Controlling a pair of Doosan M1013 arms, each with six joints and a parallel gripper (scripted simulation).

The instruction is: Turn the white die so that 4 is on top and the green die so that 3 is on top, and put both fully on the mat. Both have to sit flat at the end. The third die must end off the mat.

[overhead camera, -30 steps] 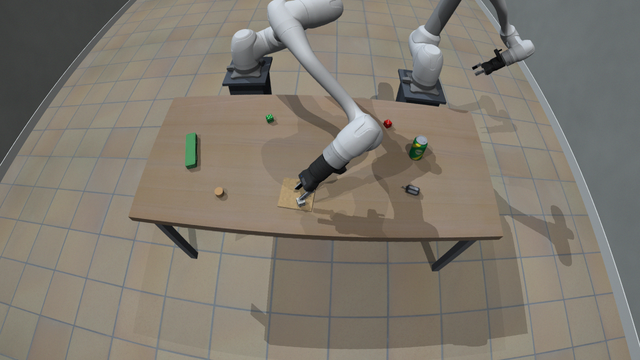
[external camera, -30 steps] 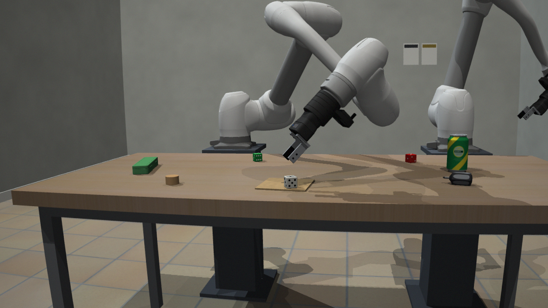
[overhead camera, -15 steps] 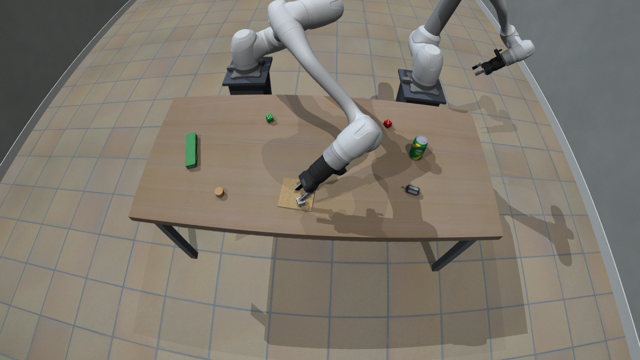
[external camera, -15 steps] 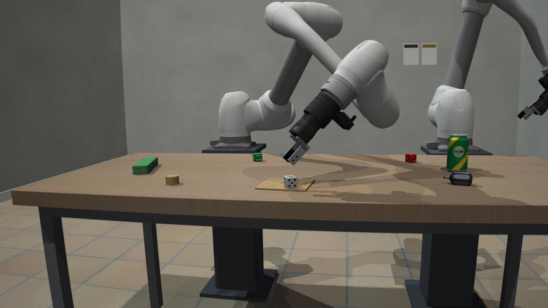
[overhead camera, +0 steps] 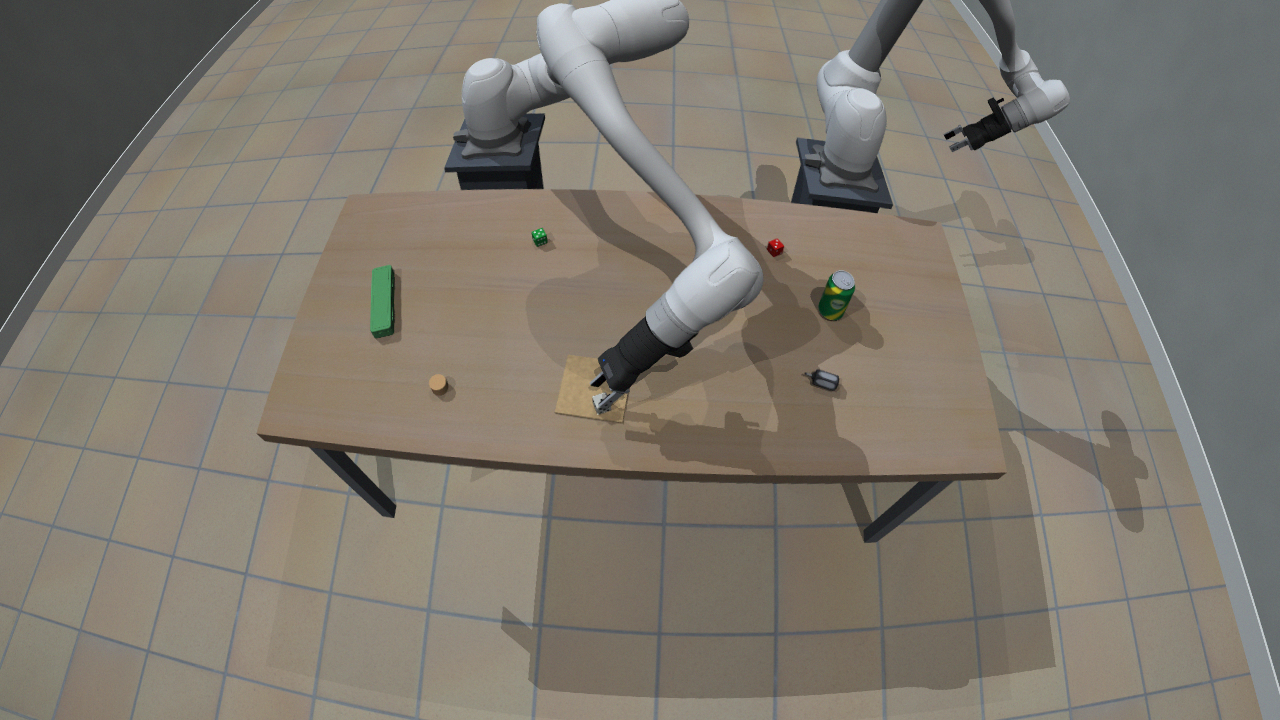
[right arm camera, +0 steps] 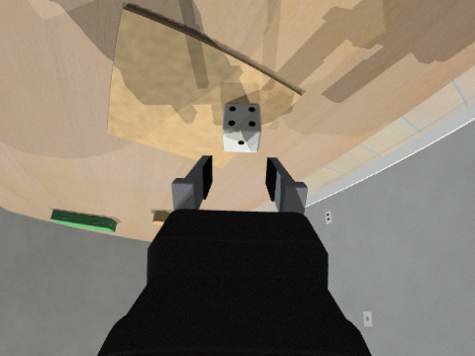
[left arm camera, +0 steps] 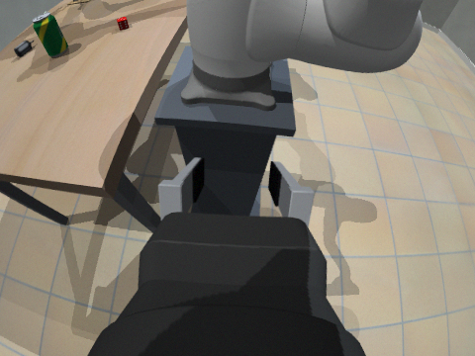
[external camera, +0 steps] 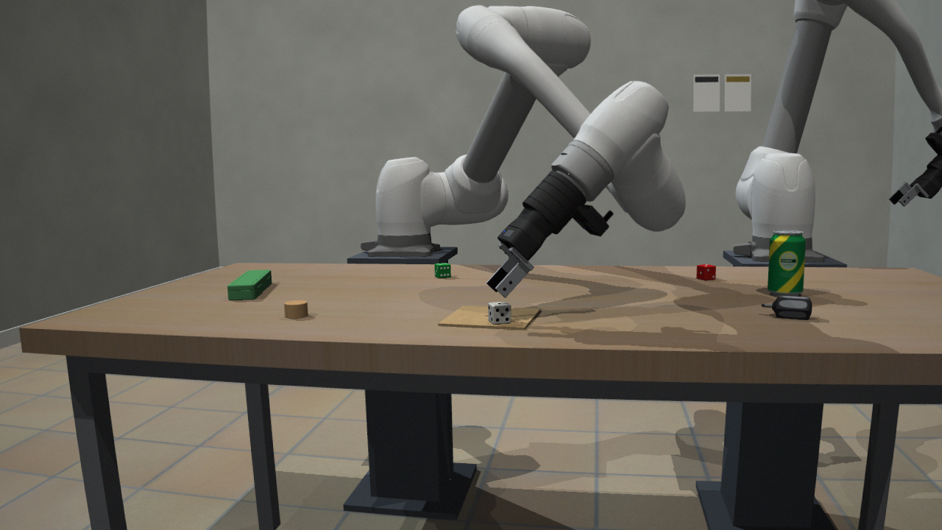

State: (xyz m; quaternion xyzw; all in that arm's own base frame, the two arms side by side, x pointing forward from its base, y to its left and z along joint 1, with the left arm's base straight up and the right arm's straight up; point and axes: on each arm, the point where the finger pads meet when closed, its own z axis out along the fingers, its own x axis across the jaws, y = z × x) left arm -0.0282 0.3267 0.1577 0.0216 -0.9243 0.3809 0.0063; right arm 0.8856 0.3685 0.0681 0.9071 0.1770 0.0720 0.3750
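Note:
Right now my right hand is 50 mm above the white die and 10 mm to the left of it. From my right hand the other things lie so: tan mat 70 mm below, 40 mm behind, 30 mm to the right; wooden disc 360 mm to the right, 60 mm below; dark grey object 460 mm to the left, 100 mm behind, 50 mm below.

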